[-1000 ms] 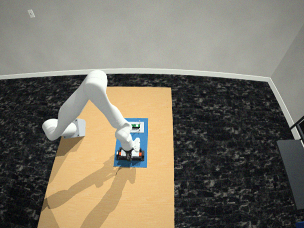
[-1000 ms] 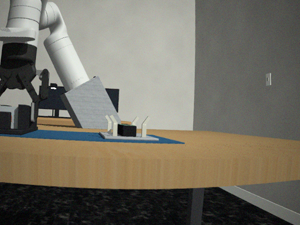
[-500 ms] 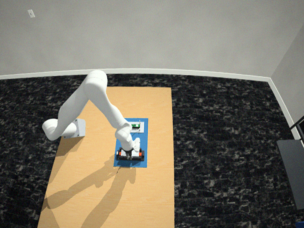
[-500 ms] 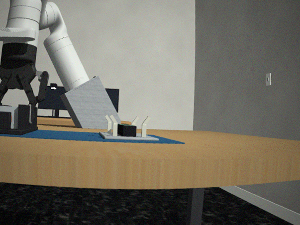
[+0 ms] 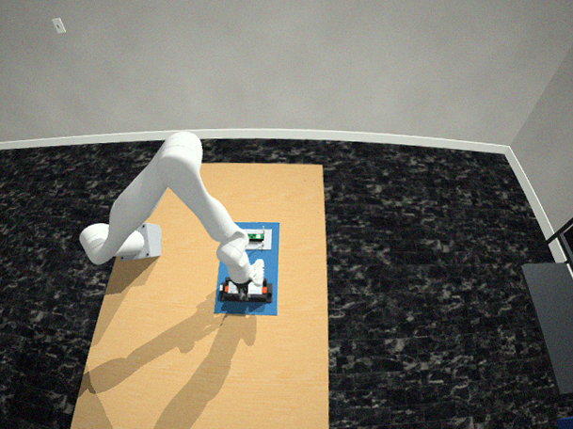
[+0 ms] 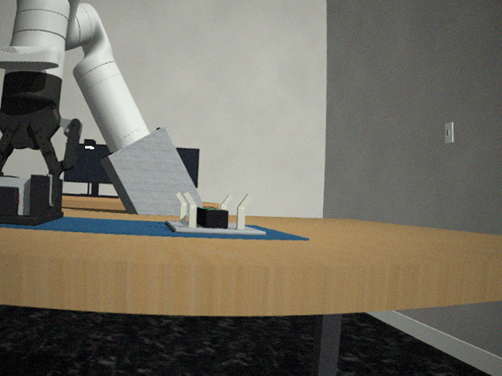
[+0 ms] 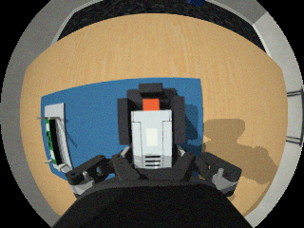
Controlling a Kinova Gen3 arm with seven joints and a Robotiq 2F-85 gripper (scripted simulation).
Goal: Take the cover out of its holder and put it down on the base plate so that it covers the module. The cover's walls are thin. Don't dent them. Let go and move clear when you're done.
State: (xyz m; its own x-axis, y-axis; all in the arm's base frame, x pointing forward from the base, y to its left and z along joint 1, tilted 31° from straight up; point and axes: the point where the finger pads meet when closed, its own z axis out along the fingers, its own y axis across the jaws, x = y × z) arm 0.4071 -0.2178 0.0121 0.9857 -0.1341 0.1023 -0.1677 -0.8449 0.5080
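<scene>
The cover lies right at my hand.
</scene>
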